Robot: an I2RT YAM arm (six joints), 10 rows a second.
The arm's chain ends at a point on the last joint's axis. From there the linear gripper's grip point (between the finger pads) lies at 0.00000 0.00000 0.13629 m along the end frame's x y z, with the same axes.
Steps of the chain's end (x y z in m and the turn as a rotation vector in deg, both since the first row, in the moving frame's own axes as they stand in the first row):
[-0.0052, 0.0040, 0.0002, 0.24, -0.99, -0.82]
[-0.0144, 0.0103, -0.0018, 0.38, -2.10, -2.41]
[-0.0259, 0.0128, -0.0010, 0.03, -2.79, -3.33]
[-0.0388, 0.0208, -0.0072, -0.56, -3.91, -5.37]
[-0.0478, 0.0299, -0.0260, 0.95, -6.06, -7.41]
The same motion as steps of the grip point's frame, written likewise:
[-0.0076, 0.0034, 0.0002, 0.24, -0.99, -0.82]
[-0.0194, 0.0095, -0.0019, 0.38, -2.10, -2.41]
[-0.0325, 0.0129, -0.0012, 0.03, -2.79, -3.33]
[-0.0480, 0.0226, -0.0075, -0.56, -3.91, -5.37]
[-0.0623, 0.0286, -0.0268, 0.95, -6.06, -7.41]

